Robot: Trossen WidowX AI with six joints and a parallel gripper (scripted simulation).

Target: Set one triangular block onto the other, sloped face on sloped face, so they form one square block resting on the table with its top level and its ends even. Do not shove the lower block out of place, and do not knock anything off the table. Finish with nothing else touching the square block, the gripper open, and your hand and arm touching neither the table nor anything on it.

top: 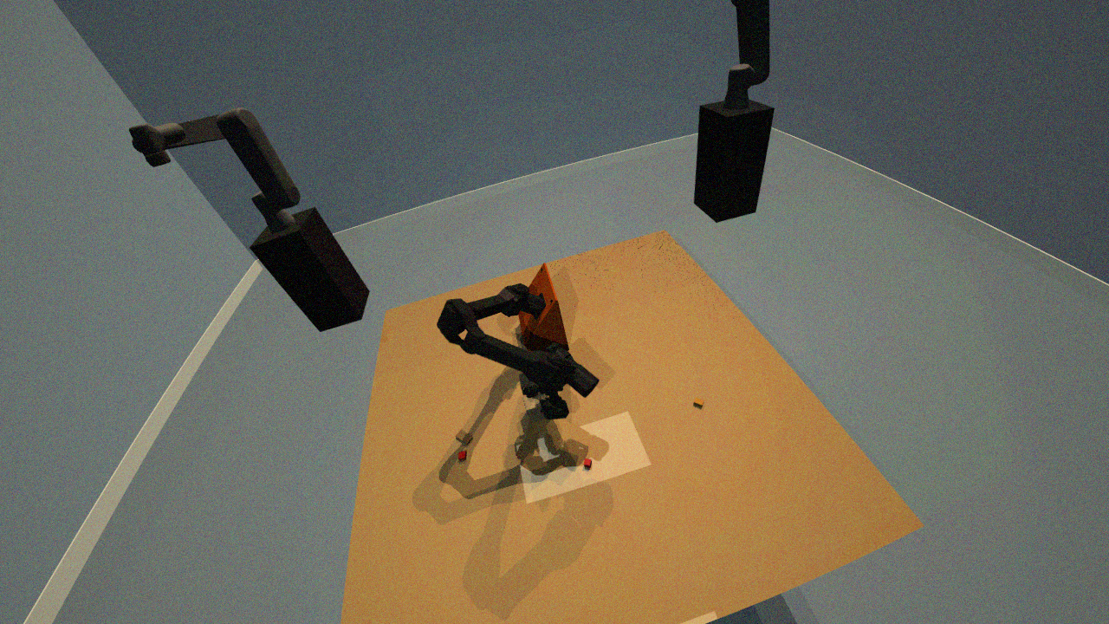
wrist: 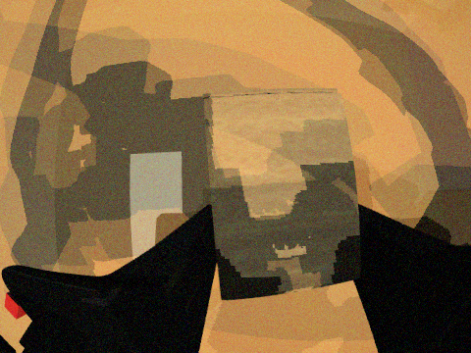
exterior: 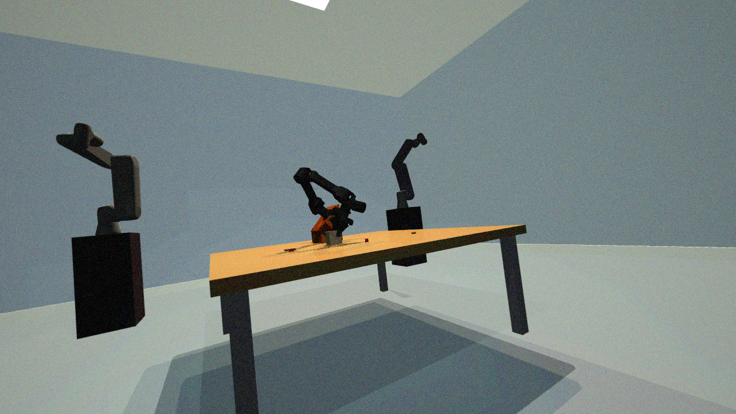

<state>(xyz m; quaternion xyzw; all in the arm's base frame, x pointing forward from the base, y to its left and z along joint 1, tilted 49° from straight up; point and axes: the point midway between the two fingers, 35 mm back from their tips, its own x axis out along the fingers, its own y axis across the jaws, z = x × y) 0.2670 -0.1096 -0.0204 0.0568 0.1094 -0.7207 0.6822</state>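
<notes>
Right now my gripper tip is 10 mm to the right of the triangular block and 10 mm below it. The rest, counted from my gripper tip: brown block: 20 mm ahead, 240 mm to the right, 40 mm below; then orange cube: 120 mm ahead, 420 mm to the left, 40 mm below.
</notes>
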